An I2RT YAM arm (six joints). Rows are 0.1 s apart.
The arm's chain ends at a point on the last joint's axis. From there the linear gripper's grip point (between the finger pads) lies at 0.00 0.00 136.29 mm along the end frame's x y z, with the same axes.
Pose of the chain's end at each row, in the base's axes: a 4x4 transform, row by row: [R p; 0 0 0 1], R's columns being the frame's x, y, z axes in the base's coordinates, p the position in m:
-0.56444 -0.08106 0.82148 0.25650; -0.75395 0.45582 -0.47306 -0.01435; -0.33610 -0.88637 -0.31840 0.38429; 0 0 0 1
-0.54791 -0.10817 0.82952 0.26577; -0.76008 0.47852 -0.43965 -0.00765; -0.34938 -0.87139 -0.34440 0.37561; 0 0 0 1
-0.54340 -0.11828 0.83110 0.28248; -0.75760 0.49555 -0.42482 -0.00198; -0.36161 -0.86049 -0.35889 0.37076; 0 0 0 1
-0.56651 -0.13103 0.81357 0.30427; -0.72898 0.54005 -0.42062 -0.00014; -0.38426 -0.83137 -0.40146 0.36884; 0 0 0 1
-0.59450 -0.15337 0.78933 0.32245; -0.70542 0.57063 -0.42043 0.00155; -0.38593 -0.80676 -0.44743 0.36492; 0 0 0 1
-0.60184 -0.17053 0.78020 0.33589; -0.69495 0.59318 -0.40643 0.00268; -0.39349 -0.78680 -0.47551 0.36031; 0 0 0 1
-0.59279 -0.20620 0.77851 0.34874; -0.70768 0.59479 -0.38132 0.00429; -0.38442 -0.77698 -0.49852 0.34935; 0 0 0 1
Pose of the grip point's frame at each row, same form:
-0.56444 -0.08106 0.82148 0.36846; -0.75395 0.45582 -0.47306 -0.07882; -0.33610 -0.88637 -0.31840 0.34090; 0 0 0 1
-0.54791 -0.10817 0.82952 0.37883; -0.76008 0.47852 -0.43965 -0.06757; -0.34938 -0.87139 -0.34440 0.32867; 0 0 0 1
-0.54340 -0.11828 0.83110 0.39575; -0.75760 0.49555 -0.42482 -0.05988; -0.36161 -0.86049 -0.35889 0.32185; 0 0 0 1
-0.56651 -0.13103 0.81357 0.41515; -0.72898 0.54005 -0.42062 -0.05747; -0.38426 -0.83137 -0.40146 0.31413; 0 0 0 1
-0.59450 -0.15337 0.78933 0.43003; -0.70542 0.57063 -0.42043 -0.05575; -0.38593 -0.80676 -0.44743 0.30394; 0 0 0 1
-0.60184 -0.17053 0.78020 0.44222; -0.69495 0.59318 -0.40643 -0.05271; -0.39349 -0.78680 -0.47551 0.29550; 0 0 0 1
-0.59279 -0.20620 0.77851 0.45484; -0.70768 0.59479 -0.38132 -0.04768; -0.38442 -0.77698 -0.49852 0.28141; 0 0 0 1

